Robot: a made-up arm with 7 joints. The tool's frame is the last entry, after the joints.
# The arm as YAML. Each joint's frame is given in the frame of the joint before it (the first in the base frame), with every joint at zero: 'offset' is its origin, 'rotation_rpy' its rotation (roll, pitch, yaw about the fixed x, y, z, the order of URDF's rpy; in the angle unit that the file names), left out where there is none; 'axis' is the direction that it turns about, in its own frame. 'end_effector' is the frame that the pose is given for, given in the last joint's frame.
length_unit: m
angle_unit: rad
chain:
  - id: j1
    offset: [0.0, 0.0, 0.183]
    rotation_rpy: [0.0, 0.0, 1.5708]
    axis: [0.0, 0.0, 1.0]
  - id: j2
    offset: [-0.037, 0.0, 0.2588]
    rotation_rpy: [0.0, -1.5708, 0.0]
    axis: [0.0, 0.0, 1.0]
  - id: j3
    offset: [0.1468, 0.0, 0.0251]
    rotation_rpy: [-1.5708, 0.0, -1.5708]
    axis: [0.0, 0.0, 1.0]
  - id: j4
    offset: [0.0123, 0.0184, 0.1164]
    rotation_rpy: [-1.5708, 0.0, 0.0]
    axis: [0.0, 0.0, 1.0]
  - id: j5
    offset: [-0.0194, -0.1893, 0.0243]
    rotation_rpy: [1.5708, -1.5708, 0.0]
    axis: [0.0, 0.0, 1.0]
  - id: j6
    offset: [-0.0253, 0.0, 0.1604]
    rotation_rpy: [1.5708, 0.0, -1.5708]
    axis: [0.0, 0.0, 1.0]
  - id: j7
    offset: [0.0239, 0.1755, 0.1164]
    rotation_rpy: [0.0, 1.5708, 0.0]
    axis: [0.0, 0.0, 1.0]
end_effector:
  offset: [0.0, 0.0, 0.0]
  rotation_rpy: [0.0, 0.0, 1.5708]
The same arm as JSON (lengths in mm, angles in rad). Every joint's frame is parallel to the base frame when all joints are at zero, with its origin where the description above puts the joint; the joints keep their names.
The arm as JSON. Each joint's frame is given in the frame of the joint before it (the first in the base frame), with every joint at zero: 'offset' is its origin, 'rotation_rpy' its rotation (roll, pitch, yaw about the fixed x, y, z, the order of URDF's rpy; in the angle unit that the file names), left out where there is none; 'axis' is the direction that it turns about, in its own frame. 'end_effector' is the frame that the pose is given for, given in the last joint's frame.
{
  "length_unit": "mm",
  "angle_unit": "rad",
  "chain": [
    {
      "id": "j1",
      "offset": [
        0.0,
        0.0,
        183.0
      ],
      "axis": [
        0.0,
        0.0,
        1.0
      ]
    },
    {
      "id": "j2",
      "offset": [
        0.0,
        -37.0,
        258.8
      ],
      "axis": [
        0.0,
        -1.0,
        0.0
      ]
    },
    {
      "id": "j3",
      "offset": [
        0.0,
        -25.1,
        146.8
      ],
      "axis": [
        0.0,
        0.0,
        1.0
      ]
    },
    {
      "id": "j4",
      "offset": [
        12.3,
        18.4,
        116.4
      ],
      "axis": [
        0.0,
        1.0,
        0.0
      ]
    },
    {
      "id": "j5",
      "offset": [
        -19.4,
        24.3,
        189.3
      ],
      "axis": [
        0.0,
        0.0,
        1.0
      ]
    },
    {
      "id": "j6",
      "offset": [
        0.0,
        -25.3,
        160.4
      ],
      "axis": [
        0.0,
        -1.0,
        0.0
      ]
    },
    {
      "id": "j7",
      "offset": [
        23.9,
        -116.4,
        175.5
      ],
      "axis": [
        1.0,
        0.0,
        0.0
      ]
    }
  ],
  "end_effector": {
    "offset": [
      0.0,
      0.0,
      0.0
    ],
    "rotation_rpy": [
      -3.1416,
      -1.5708,
      0.0
    ]
  }
}

